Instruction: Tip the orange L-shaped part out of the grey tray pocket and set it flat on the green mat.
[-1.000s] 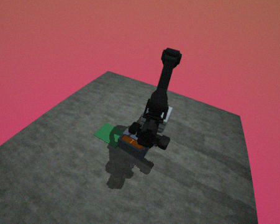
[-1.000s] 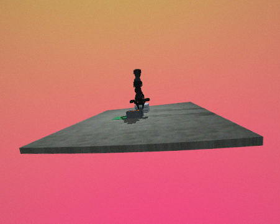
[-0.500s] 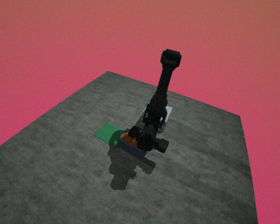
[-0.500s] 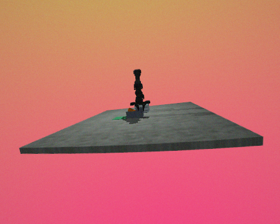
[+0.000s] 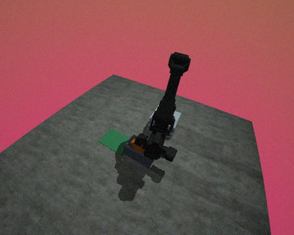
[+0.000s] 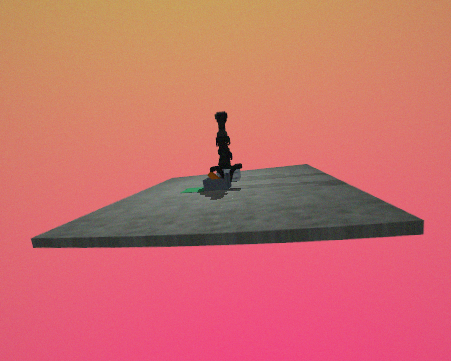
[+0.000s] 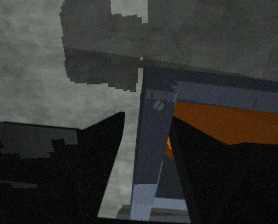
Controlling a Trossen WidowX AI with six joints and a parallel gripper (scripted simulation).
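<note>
My gripper tip is now 10 mm past the orange l-shaped part, 60 mm to the left of it and 10 mm below it. From my gripper tip the other things lie so: green mat (10 mm behind, 220 mm to the right, 50 mm below).
</note>
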